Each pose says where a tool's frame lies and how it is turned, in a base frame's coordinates. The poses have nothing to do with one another.
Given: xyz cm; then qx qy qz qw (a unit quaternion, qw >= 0).
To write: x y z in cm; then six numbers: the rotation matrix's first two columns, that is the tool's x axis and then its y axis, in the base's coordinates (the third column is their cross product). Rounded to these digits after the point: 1 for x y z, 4 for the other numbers.
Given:
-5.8 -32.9 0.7 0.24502 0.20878 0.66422 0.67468
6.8 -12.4 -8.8 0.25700 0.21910 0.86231 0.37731
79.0 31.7 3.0 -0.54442 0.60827 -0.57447 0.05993
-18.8 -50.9 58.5 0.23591 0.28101 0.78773 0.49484
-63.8 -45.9 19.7 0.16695 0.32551 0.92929 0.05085
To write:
-5.8 -32.9 0.7 0.0305 0.9986 0.0438 -0.7940 -0.0024 0.6080
6.8 -12.4 -8.8 -0.5832 0.7633 0.2779 -0.5381 -0.6193 0.5718
79.0 31.7 3.0 -0.4000 -0.7312 0.5526 -0.5935 -0.2528 -0.7641
-18.8 -50.9 58.5 -0.3990 0.9122 0.0936 -0.6470 -0.3523 0.6762
-63.8 -45.9 19.7 -0.9391 0.2032 0.2772 0.0142 -0.7829 0.6220

